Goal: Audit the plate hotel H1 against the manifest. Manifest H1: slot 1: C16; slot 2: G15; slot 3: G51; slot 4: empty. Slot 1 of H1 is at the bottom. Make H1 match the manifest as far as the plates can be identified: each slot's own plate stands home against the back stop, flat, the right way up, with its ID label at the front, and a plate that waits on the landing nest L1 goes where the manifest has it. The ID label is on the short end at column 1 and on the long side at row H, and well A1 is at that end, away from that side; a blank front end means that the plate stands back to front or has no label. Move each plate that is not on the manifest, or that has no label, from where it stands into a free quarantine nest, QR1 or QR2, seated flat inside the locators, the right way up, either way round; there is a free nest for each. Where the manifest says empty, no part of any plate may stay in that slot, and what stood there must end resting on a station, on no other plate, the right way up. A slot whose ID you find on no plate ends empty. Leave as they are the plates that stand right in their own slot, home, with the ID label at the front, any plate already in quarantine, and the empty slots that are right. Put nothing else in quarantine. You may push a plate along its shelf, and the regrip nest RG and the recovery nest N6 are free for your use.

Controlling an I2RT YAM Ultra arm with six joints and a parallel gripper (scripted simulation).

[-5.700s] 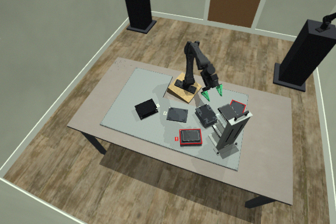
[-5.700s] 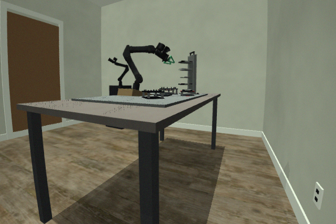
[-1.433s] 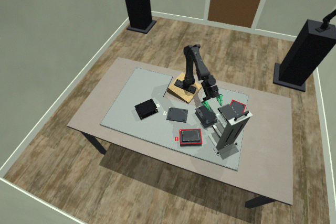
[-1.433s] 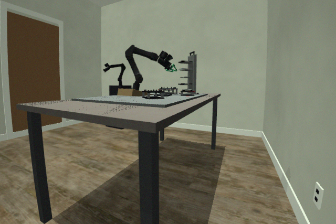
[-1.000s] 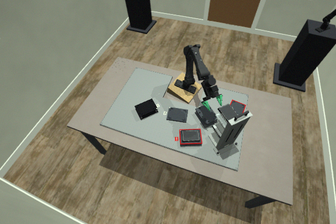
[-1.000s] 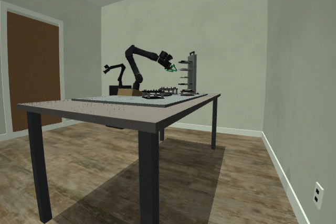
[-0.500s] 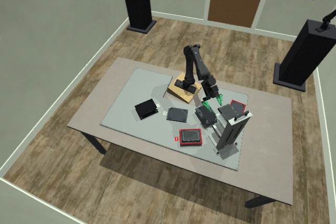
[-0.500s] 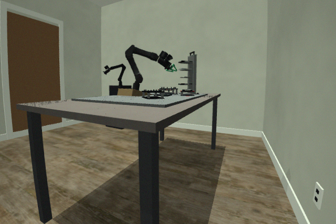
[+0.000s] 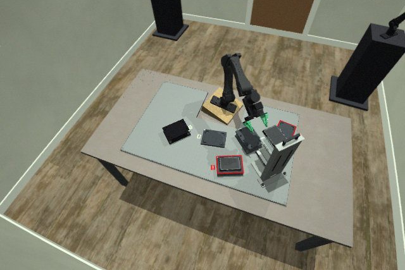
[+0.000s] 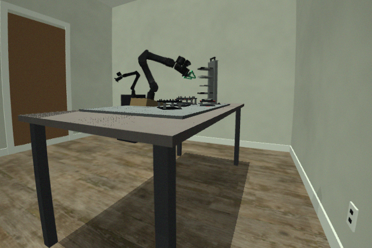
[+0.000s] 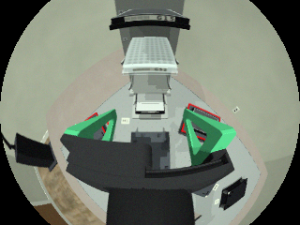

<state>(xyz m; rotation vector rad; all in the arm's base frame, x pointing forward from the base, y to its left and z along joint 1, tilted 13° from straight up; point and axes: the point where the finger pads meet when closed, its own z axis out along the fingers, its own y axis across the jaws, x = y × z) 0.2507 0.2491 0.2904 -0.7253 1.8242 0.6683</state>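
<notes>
The pale plate labelled G51 lies 90 mm to the left of my hand, 90 mm ahead of it and 20 mm above it.
</notes>
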